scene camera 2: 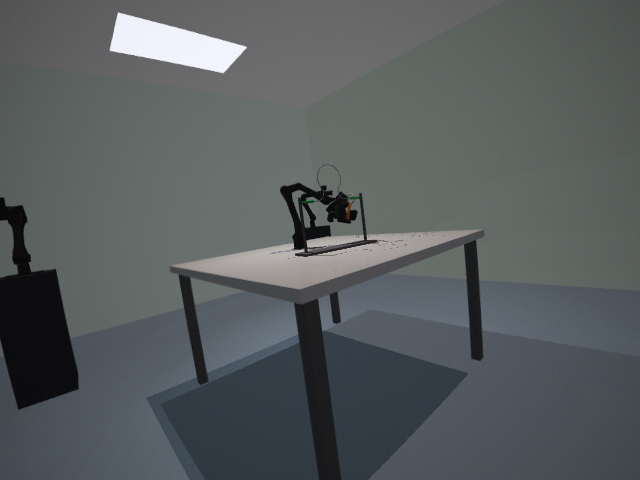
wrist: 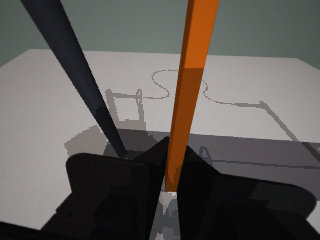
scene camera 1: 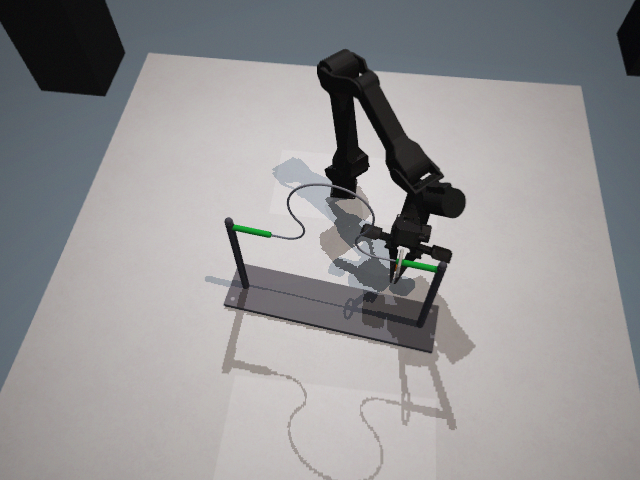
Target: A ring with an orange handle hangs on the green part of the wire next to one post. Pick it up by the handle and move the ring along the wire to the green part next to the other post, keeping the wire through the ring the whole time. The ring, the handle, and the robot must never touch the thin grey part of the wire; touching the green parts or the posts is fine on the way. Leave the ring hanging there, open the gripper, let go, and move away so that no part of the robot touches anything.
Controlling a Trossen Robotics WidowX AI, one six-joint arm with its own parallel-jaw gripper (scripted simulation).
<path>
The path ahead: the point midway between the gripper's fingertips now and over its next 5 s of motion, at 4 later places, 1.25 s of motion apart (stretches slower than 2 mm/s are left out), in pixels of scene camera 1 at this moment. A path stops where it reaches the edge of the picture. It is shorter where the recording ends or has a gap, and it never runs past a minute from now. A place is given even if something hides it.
The gripper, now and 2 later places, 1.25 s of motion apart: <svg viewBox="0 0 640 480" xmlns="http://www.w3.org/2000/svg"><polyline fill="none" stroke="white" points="392,283 399,285 413,243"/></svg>
</path>
